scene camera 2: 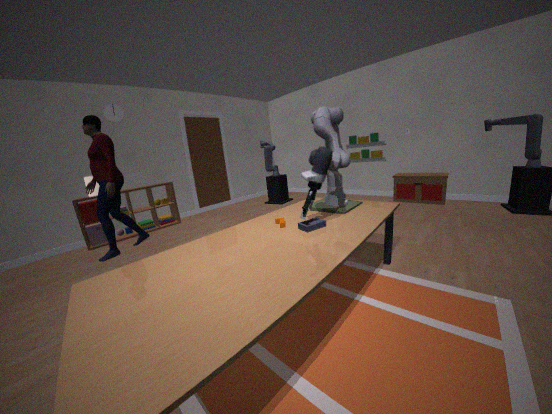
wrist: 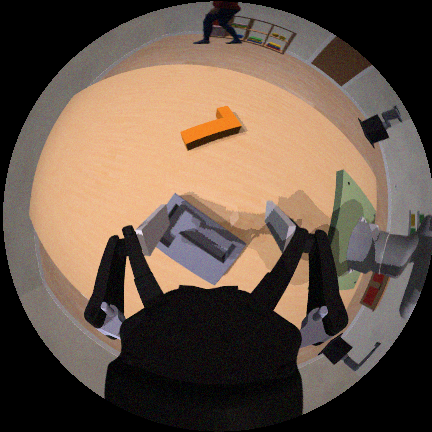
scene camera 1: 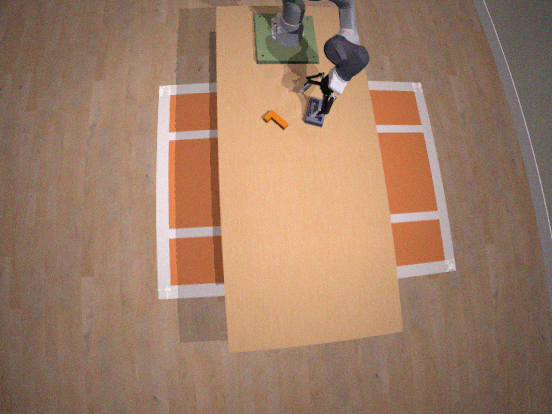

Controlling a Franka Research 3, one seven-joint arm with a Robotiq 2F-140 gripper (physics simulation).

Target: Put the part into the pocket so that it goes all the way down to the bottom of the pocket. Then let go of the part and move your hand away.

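Observation:
The orange L-shaped part (scene camera 1: 279, 120) (scene camera 2: 281, 220) (wrist: 212, 131) lies flat on the table, apart from the grey-blue block (scene camera 1: 314, 122) (scene camera 2: 312, 226) (wrist: 210, 272). The block has an L-shaped pocket (wrist: 205, 241) in its top, seen in the wrist view with dark shadow inside it. My gripper (scene camera 1: 312, 102) (scene camera 2: 304, 215) (wrist: 215, 212) is open and empty. It is tilted and hangs above the block, with one finger over the block's end and the other out past its opposite side in the wrist view. The part lies beyond the fingertips in that view.
The arm's green base plate (scene camera 1: 261, 56) (scene camera 2: 351, 205) (wrist: 344, 192) is at the far end of the table (scene camera 1: 305, 225) (scene camera 2: 200, 280). A person (scene camera 2: 102, 160) (wrist: 220, 22) is on the floor by a low shelf unit, away from the table.

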